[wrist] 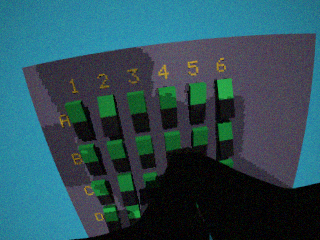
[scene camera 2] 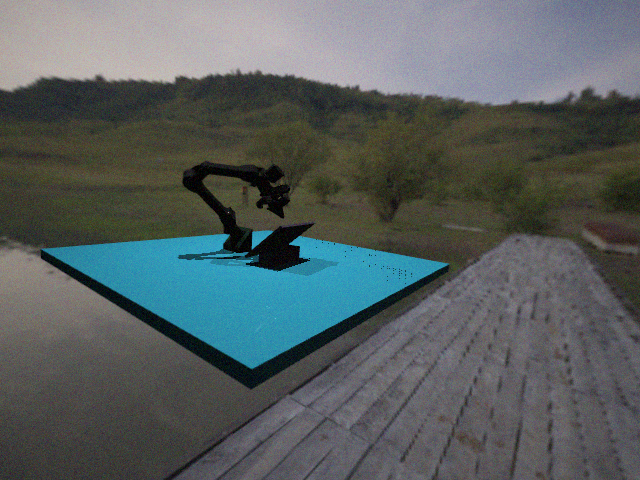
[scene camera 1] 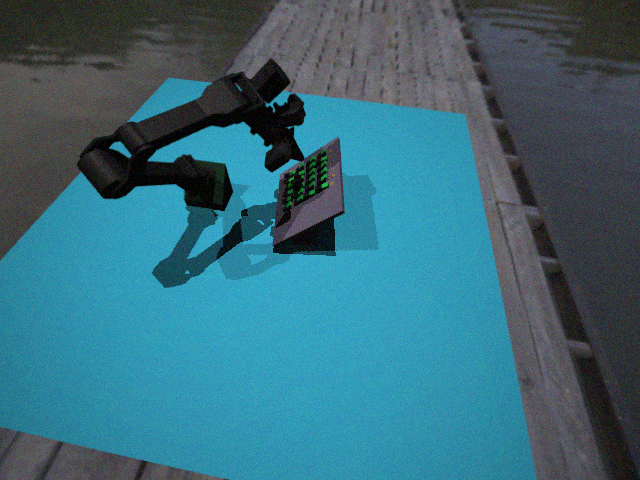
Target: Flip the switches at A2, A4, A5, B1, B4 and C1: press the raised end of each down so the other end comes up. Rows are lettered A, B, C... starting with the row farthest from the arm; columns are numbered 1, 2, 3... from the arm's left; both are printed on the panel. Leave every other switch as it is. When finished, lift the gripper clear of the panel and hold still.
Labels:
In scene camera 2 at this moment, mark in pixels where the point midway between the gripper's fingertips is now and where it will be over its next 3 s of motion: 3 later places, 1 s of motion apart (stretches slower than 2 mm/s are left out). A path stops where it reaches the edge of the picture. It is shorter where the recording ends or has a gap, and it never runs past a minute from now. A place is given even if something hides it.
My gripper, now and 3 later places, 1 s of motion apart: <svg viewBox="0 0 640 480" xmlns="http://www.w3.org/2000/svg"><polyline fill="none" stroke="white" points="283,218 287,221 289,225 289,226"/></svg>

